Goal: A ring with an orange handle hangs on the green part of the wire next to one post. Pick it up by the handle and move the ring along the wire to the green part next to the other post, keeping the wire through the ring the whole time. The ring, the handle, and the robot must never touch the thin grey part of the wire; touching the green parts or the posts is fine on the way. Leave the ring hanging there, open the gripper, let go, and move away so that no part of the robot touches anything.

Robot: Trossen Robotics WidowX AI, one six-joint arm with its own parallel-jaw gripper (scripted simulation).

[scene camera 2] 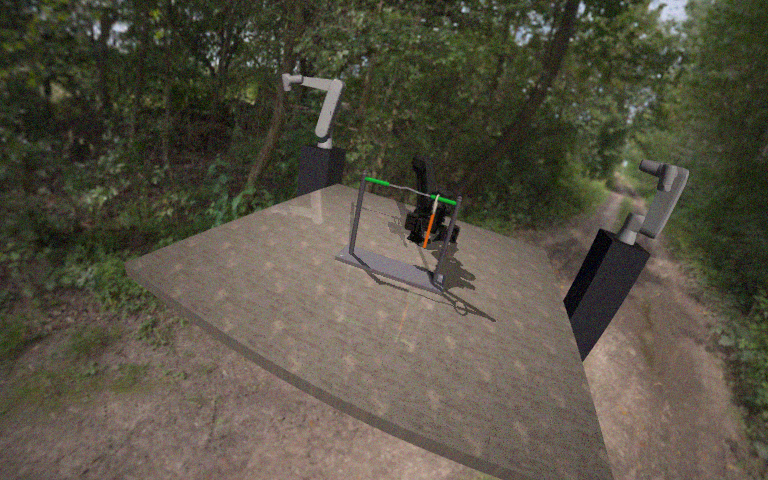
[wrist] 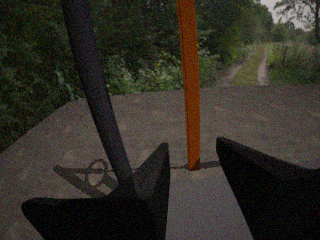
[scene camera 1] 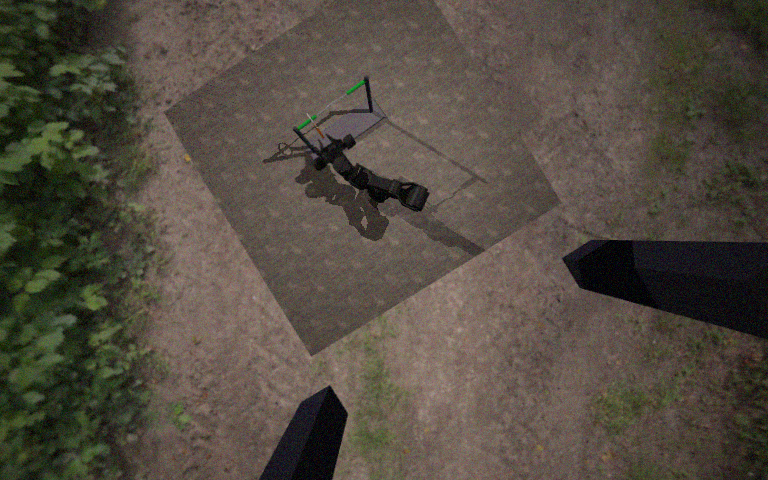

Path:
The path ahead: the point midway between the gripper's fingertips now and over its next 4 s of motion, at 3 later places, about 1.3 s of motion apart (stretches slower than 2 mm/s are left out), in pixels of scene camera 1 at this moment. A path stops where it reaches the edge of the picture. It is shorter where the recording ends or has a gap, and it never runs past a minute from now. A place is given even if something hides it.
My gripper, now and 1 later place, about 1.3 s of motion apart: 322,136; 330,147

